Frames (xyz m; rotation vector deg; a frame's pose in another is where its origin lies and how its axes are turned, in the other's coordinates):
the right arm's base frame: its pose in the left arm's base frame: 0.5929 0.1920 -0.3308 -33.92 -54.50 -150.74
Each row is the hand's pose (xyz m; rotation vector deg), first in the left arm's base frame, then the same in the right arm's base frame.
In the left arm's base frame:
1: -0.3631 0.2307 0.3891 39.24 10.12 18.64
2: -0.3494 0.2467 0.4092 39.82 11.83 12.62
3: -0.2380 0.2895 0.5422 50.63 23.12 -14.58
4: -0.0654 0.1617 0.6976 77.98 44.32 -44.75
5: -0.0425 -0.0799 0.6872 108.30 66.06 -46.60
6: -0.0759 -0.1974 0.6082 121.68 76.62 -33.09
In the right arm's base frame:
1: 1.1687 -0.0122 0.2602 -35.40 -99.01 -130.04
2: 1.1641 -0.0078 0.2886 -31.33 -104.66 -132.80
3: 1.1233 0.0760 0.4410 3.91 124.25 116.53
4: 1.0599 0.3229 0.5141 -33.66 142.25 66.63
5: 1.0642 0.5058 0.3544 -58.56 162.80 26.52
6: 1.0709 0.5373 0.2125 60.70 -157.91 -11.18

